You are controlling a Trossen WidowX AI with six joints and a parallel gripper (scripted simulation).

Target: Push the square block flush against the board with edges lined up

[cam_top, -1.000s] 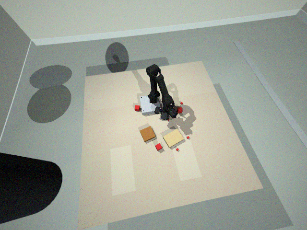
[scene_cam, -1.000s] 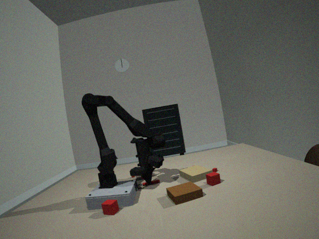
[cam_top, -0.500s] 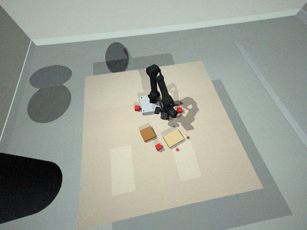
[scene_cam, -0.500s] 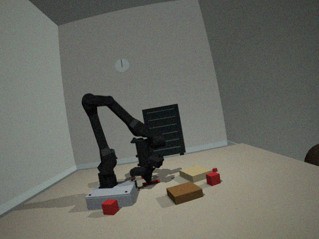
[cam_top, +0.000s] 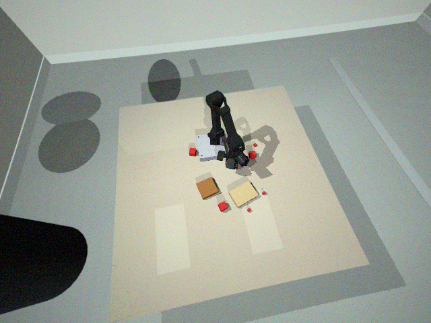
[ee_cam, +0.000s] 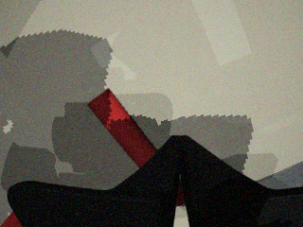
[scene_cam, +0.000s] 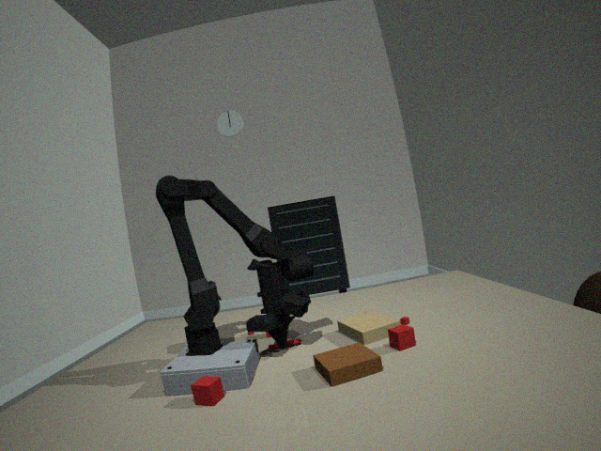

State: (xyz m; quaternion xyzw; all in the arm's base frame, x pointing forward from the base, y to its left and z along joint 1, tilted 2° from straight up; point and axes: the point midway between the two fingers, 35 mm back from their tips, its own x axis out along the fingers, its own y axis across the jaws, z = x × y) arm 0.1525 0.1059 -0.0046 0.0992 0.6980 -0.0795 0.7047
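Right now my gripper tip is 20 mm to the right of the red stick. The rest, counted from my gripper tip: orange-brown square block 160 mm ahead, 160 mm to the right, 10 mm above; pale yellow board 200 mm ahead, 60 mm to the left, 10 mm above.
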